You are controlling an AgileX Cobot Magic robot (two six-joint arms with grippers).
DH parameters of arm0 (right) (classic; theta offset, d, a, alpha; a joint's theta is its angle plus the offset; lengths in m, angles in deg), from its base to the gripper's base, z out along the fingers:
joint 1: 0 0.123 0 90
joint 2: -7.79 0 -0.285 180
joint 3: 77.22 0 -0.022 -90
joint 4: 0 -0.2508 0 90
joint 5: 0 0 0.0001 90
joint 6: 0 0.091 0 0
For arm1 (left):
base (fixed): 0 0 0 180
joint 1: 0 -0.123 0 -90
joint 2: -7.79 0 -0.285 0
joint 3: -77.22 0 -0.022 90
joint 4: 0 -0.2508 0 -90
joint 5: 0 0 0.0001 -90
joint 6: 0 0.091 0 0
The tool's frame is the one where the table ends.
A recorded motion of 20 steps. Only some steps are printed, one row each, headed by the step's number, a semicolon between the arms.
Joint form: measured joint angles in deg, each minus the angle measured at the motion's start. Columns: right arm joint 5, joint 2, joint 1, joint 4, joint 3, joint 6; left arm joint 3, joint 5, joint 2, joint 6, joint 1, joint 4.
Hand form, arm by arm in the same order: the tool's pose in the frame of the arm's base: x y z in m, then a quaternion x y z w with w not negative. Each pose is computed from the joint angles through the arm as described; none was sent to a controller.
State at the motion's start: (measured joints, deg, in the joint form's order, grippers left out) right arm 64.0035 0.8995 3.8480 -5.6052 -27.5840 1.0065; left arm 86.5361 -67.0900 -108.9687 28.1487 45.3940 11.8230
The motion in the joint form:
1: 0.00 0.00 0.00 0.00 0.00 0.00; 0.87 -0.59 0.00 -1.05 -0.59 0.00
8: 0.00 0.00 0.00 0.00 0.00 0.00; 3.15 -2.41 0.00 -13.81 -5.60 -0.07
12: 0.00 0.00 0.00 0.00 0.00 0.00; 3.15 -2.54 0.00 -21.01 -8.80 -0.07
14: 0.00 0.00 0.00 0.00 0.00 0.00; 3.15 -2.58 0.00 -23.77 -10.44 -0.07
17: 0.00 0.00 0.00 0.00 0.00 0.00; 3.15 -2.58 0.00 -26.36 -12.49 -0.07
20: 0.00 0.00 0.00 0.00 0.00 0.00; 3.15 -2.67 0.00 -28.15 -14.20 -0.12
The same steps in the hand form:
1: -0.0083 0.0075 0.2679 -0.02469 0.86694 0.06973 0.49289; 0.2606 -0.2832 0.2382 0.55548 0.82433 -0.10363 0.03433
8: -0.0083 0.0075 0.2679 -0.02469 0.86694 0.06973 0.49289; 0.2862 -0.2610 0.2481 0.42471 0.89843 -0.10717 0.03101
12: -0.0083 0.0075 0.2679 -0.02469 0.86694 0.06973 0.49289; 0.3002 -0.2445 0.2481 0.34166 0.93324 -0.10793 0.02615
14: -0.0083 0.0075 0.2679 -0.02469 0.86694 0.06973 0.49289; 0.3070 -0.2358 0.2481 0.30562 0.94567 -0.10810 0.02476
17: -0.0083 0.0075 0.2679 -0.02469 0.86694 0.06973 0.49289; 0.3152 -0.2247 0.2481 0.26709 0.95727 -0.10822 0.02425
20: -0.0083 0.0075 0.2679 -0.02469 0.86694 0.06973 0.49289; 0.3217 -0.2150 0.2481 0.23795 0.96501 -0.10765 0.02353

